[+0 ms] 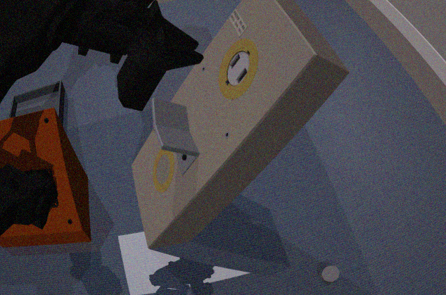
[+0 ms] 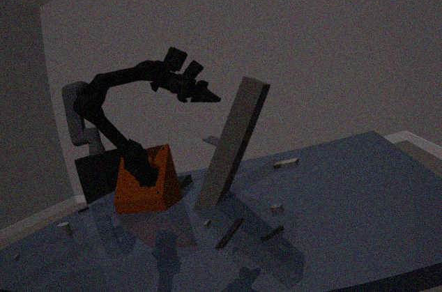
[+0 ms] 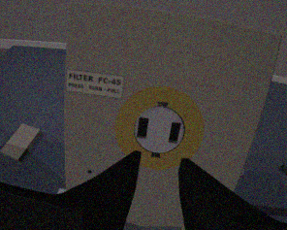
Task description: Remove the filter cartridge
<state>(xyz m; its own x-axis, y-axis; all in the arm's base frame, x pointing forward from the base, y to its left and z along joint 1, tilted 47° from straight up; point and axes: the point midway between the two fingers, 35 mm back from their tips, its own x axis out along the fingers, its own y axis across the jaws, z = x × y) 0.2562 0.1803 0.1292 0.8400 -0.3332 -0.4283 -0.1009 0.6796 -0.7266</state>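
Now: the round grey filter cartridge 6 cm ahead of my gripper tip, 1 cm to the left of it and 5 cm below it. From my gripper tip the other things lie so: tan service panel: 1 cm ahead, 12 cm below.
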